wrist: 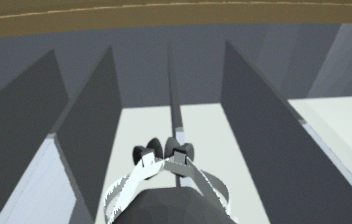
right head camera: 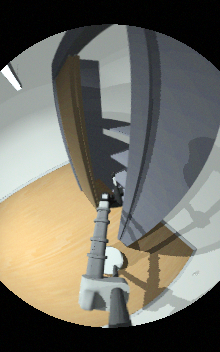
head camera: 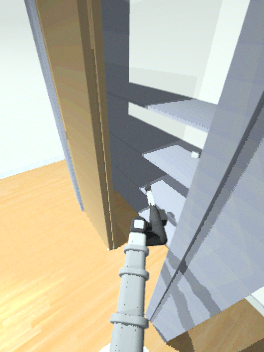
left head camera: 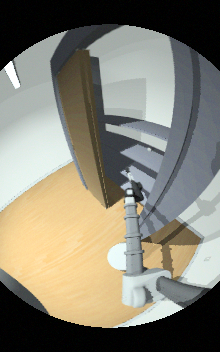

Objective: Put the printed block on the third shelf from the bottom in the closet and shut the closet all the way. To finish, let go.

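Note:
A small white block lies on a closet shelf, the third up of the shelves visible in the head camera. Its print cannot be made out. The closet stands open, with a brown door panel at the left. My gripper is inside the closet opening, below the block's shelf. Its fingertips are close together with nothing between them. In the wrist view they are in front of a shelf edge, and the block does not show.
A large grey panel stands right of the opening, close to the wrist and arm. Another shelf is above the block's shelf. Wooden floor lies left of the arm, and a white wall is behind.

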